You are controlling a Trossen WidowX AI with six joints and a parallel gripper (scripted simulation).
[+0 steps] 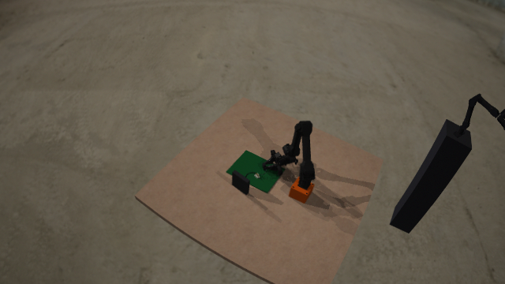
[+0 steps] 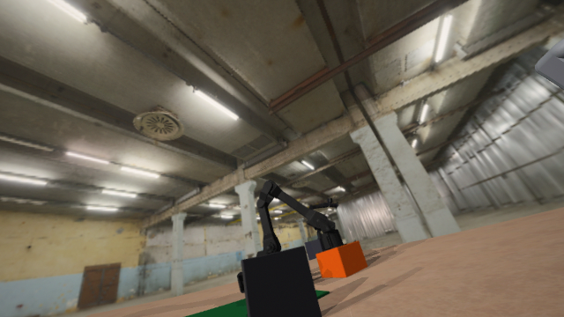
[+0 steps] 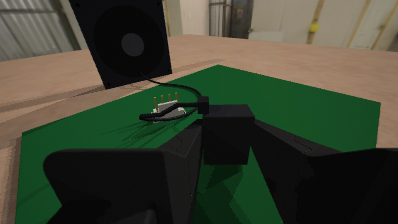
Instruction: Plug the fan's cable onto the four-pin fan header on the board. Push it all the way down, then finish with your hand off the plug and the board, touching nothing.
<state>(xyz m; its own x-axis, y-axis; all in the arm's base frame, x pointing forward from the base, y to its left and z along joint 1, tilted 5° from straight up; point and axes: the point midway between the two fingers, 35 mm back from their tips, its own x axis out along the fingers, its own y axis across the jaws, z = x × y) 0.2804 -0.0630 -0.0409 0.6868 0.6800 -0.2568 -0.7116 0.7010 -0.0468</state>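
Right now my gripper tip is 30 mm short of the green board, 40 mm to the right of it and 40 mm above it. Also, from my gripper tip: black fan 30 mm ahead, 210 mm to the left, 30 mm above; then black fan plug 10 mm below; then white four-pin header 80 mm to the left, 30 mm below.
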